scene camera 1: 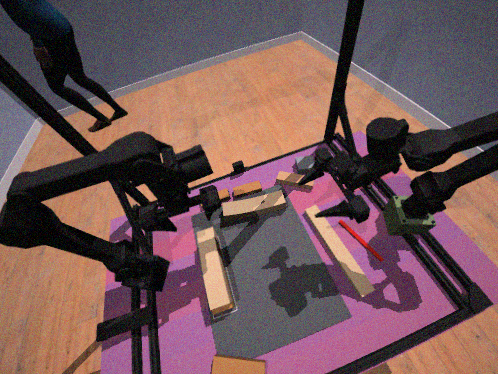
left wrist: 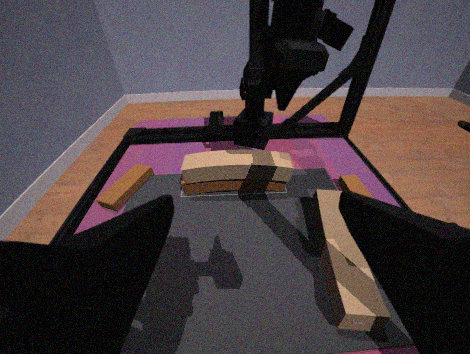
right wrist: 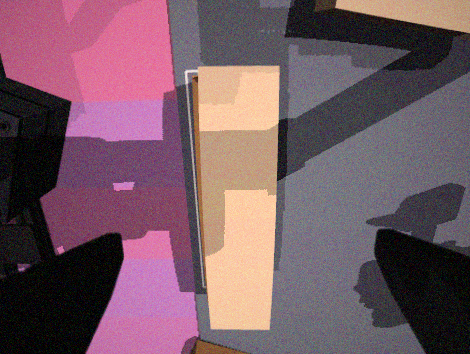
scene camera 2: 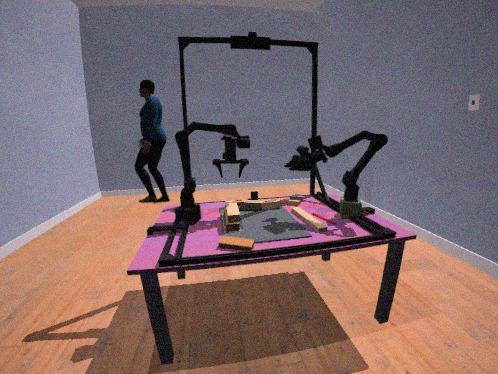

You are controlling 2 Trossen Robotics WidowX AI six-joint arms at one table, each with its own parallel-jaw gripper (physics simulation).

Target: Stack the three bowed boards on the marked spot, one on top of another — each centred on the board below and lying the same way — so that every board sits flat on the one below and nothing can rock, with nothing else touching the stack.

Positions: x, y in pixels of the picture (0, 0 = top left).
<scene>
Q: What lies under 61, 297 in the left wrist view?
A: My left gripper.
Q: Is my right gripper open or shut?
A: Open.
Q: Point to a long pale plank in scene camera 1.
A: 359, 281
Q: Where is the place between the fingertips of my right gripper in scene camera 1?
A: At 192, 224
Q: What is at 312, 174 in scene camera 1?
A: My left gripper.
</scene>
